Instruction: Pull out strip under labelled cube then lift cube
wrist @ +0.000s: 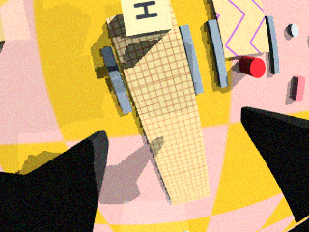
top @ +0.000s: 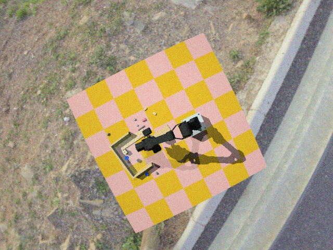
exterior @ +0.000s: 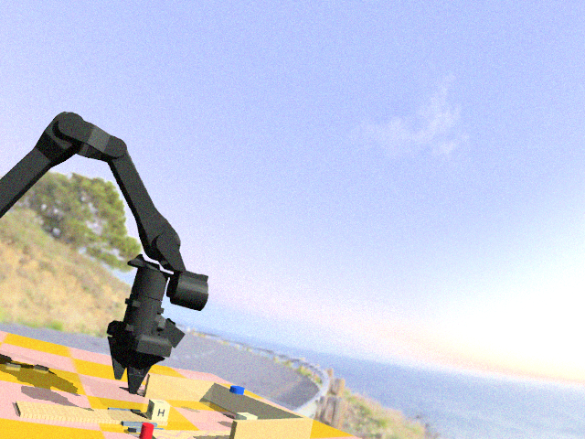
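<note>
Now: gripper tip 4 cm past the tan gridded strip and 5 cm above it. Also, from my gripper tip: pink block: 1 cm behind, 17 cm to the right, 5 cm below; then red cylinder: 2 cm ahead, 8 cm to the right, 5 cm below.
</note>
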